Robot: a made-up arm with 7 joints. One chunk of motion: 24 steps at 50 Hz.
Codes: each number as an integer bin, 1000 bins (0 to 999) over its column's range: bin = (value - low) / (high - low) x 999, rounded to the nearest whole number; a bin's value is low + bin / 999 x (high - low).
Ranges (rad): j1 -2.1..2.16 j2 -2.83..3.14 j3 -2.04..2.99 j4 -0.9..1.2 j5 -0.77..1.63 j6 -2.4..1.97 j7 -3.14..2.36
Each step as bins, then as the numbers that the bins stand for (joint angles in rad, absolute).
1 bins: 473 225 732 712 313 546 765
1 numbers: -0.0830 -1.4854 1.6456 0.5967 -0.0180 -0.0116 1.0717
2 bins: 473 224 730 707 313 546 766
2 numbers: -0.0830 -1.4914 1.6356 0.5862 -0.0180 -0.0116 1.0772
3 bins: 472 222 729 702 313 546 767
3 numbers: -0.0873 -1.5033 1.6305 0.5757 -0.0180 -0.0116 1.0827
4 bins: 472 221 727 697 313 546 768
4 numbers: -0.0873 -1.5093 1.6205 0.5652 -0.0180 -0.0116 1.0882
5 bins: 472 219 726 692 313 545 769
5 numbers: -0.0873 -1.5213 1.6154 0.5547 -0.0180 -0.0160 1.0937
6 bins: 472 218 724 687 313 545 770
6 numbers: -0.0873 -1.5272 1.6054 0.5441 -0.0180 -0.0160 1.0992
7 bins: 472 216 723 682 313 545 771
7 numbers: -0.0873 -1.5392 1.6003 0.5336 -0.0180 -0.0160 1.1047
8 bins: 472 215 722 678 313 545 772
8 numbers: -0.0873 -1.5452 1.5953 0.5252 -0.0180 -0.0160 1.1103
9 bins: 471 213 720 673 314 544 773
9 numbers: -0.0915 -1.5571 1.5852 0.5147 -0.0156 -0.0203 1.1158
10 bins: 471 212 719 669 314 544 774
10 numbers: -0.0915 -1.5631 1.5802 0.5063 -0.0156 -0.0203 1.1213
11 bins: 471 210 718 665 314 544 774
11 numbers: -0.0915 -1.5750 1.5752 0.4979 -0.0156 -0.0203 1.1213
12 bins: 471 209 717 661 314 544 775
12 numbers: -0.0915 -1.5810 1.5701 0.4895 -0.0156 -0.0203 1.1268
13 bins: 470 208 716 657 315 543 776
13 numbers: -0.0958 -1.5870 1.5651 0.4811 -0.0132 -0.0247 1.1323
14 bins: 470 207 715 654 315 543 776
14 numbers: -0.0958 -1.5930 1.5601 0.4748 -0.0132 -0.0247 1.1323
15 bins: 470 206 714 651 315 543 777
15 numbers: -0.0958 -1.5989 1.5550 0.4685 -0.0132 -0.0247 1.1378
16 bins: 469 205 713 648 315 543 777
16 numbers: -0.1001 -1.6049 1.5500 0.4622 -0.0132 -0.0247 1.1378
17 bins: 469 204 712 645 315 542 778
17 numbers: -0.1001 -1.6109 1.5449 0.4559 -0.0132 -0.0291 1.1433
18 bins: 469 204 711 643 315 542 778
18 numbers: -0.1001 -1.6109 1.5399 0.4517 -0.0132 -0.0291 1.1433
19 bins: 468 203 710 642 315 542 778
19 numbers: -0.1043 -1.6169 1.5349 0.4495 -0.0132 -0.0291 1.1433
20 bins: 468 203 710 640 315 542 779
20 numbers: -0.1043 -1.6169 1.5349 0.4453 -0.0132 -0.0291 1.1488
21 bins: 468 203 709 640 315 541 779
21 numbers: -0.1043 -1.6169 1.5298 0.4453 -0.0132 -0.0335 1.1488
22 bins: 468 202 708 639 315 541 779
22 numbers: -0.1043 -1.6229 1.5248 0.4432 -0.0132 -0.0335 1.1488
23 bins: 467 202 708 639 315 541 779
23 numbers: -0.1086 -1.6229 1.5248 0.4432 -0.0132 -0.0335 1.1488
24 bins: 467 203 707 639 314 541 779
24 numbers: -0.1086 -1.6169 1.5198 0.4432 -0.0156 -0.0335 1.1488
